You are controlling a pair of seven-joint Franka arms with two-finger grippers.
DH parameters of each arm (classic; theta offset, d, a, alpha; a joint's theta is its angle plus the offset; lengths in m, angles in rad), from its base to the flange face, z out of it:
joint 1: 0 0.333 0 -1.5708
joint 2: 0 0 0 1.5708
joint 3: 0 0.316 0.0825 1.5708
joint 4: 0 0 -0.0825 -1.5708
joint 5: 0 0.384 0 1.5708
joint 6: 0 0 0.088 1.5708
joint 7: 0 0.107 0 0
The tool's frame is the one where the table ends.
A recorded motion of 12 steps. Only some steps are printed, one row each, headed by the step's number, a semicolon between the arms.
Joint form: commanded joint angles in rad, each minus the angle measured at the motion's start. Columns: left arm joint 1, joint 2, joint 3, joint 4, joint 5, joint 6, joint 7; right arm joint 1, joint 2, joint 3, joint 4, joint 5, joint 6, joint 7.
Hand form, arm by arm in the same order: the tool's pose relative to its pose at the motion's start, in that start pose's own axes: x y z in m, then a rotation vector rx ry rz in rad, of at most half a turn. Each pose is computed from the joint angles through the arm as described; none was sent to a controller.
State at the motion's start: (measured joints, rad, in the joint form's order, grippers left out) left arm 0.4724 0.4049 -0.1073 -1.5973 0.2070 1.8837 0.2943; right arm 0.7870 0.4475 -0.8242 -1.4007 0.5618 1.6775 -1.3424
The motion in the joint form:
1: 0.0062 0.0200 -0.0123 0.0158 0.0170 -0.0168 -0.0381; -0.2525 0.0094 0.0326 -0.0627 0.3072 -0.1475 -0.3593
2: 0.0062 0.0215 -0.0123 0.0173 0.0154 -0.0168 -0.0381; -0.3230 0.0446 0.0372 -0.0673 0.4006 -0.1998 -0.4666
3: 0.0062 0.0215 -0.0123 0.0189 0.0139 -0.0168 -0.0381; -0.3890 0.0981 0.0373 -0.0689 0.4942 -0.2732 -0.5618
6: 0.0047 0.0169 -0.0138 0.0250 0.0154 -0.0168 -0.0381; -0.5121 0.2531 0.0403 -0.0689 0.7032 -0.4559 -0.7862
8: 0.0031 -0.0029 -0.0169 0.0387 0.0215 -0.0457 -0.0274; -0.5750 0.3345 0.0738 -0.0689 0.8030 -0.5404 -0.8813
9: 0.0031 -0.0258 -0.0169 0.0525 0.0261 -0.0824 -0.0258; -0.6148 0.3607 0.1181 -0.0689 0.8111 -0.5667 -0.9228
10: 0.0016 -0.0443 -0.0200 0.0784 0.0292 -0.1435 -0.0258; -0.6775 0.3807 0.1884 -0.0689 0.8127 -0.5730 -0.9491
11: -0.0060 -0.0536 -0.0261 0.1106 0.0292 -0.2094 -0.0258; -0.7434 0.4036 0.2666 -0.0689 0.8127 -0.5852 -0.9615
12: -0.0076 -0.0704 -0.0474 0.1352 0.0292 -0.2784 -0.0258; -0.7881 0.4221 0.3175 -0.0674 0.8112 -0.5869 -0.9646
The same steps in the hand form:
1: 0.0037 0.0007 0.0062 0.0041 -0.0210 -0.0274; -0.1189 0.0370 0.0069 0.1406 0.3319 -0.0924
2: 0.0041 0.0007 0.0064 0.0024 -0.0205 -0.0279; -0.1505 0.0482 0.0186 0.1603 0.4289 -0.1256
3: 0.0043 0.0006 0.0057 0.0016 -0.0186 -0.0287; -0.1815 0.0578 0.0389 0.1954 0.5251 -0.1480
6: 0.0049 0.0011 -0.0004 0.0068 -0.0087 -0.0274; -0.2398 0.0725 0.1031 0.2596 0.7627 -0.2243
8: 0.0010 0.0014 -0.0176 0.0173 -0.0070 -0.0170; -0.2605 0.0761 0.1437 0.2826 0.9032 -0.2561
9: -0.0058 -0.0004 -0.0355 0.0259 -0.0105 -0.0216; -0.2680 0.0749 0.1643 0.3035 0.9549 -0.2748
10: -0.0130 0.0000 -0.0545 0.0277 -0.0288 -0.0263; -0.2794 0.0750 0.1846 0.3132 1.0120 -0.2726
11: -0.0171 0.0057 -0.0713 0.0237 -0.0514 -0.0229; -0.2887 0.0733 0.2066 0.3364 1.0770 -0.2597
12: -0.0228 0.0168 -0.0898 0.0167 -0.0742 -0.0106; -0.2963 0.0725 0.2217 0.3487 1.1151 -0.2432

